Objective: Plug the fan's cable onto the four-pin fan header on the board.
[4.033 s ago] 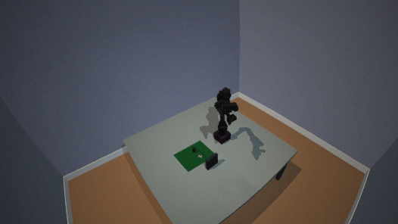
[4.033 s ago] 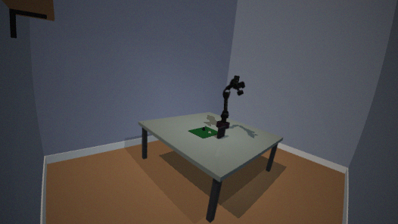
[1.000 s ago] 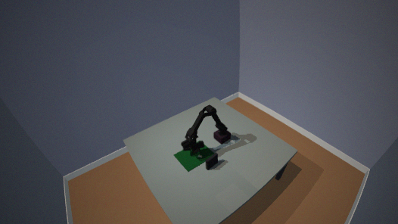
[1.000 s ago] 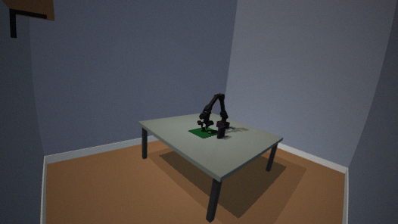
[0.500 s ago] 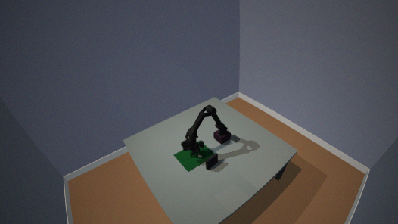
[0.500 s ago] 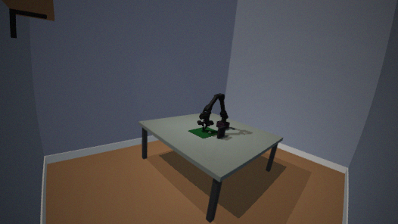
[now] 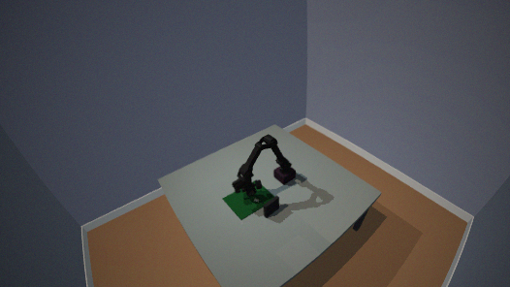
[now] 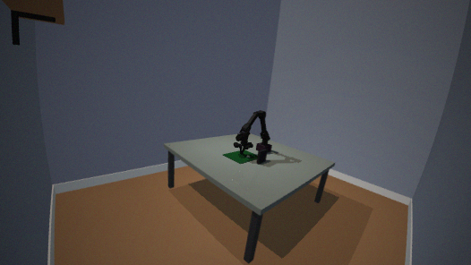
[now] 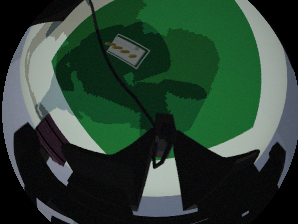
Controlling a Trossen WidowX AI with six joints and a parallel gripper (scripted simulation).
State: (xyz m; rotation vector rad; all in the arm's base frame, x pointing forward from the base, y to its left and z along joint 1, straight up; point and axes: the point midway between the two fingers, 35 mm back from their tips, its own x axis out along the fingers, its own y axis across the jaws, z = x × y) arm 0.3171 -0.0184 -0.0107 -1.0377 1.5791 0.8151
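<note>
Now: gripper tip 20 mm short of the green board, 40 mm to the right of it and 40 mm above it. The rest, counted from my gripper tip: black square fan (30 mm behind, 220 mm to the left, 30 mm above); then dark plug (10 mm to the right).
</note>
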